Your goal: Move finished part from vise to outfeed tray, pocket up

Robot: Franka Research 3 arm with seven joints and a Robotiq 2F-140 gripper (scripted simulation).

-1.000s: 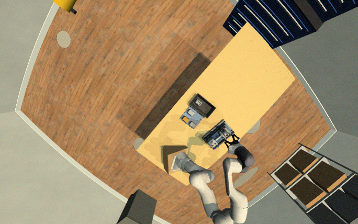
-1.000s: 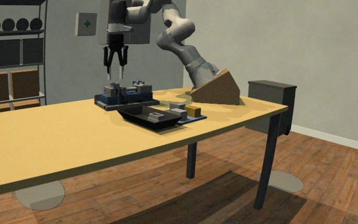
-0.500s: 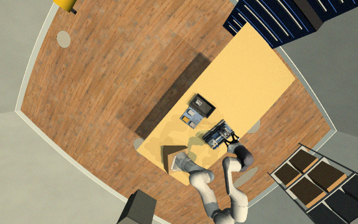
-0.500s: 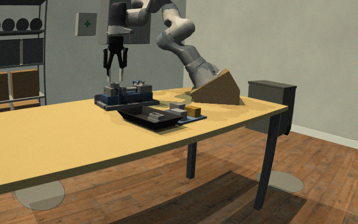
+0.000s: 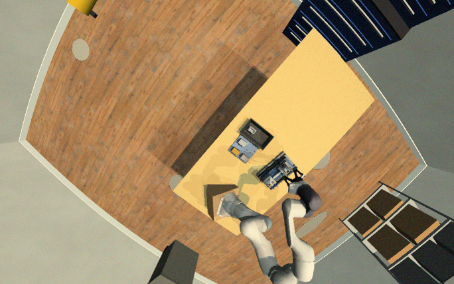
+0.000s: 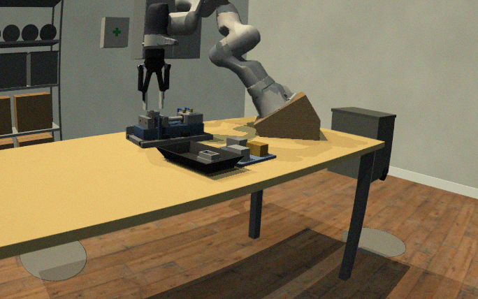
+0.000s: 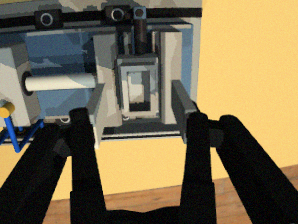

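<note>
My hand is 6 cm past the vise, 3 cm to the right of it and 11 cm above it. Round my hand: yellow block 5 cm behind, 42 cm to the left, 13 cm below.
</note>
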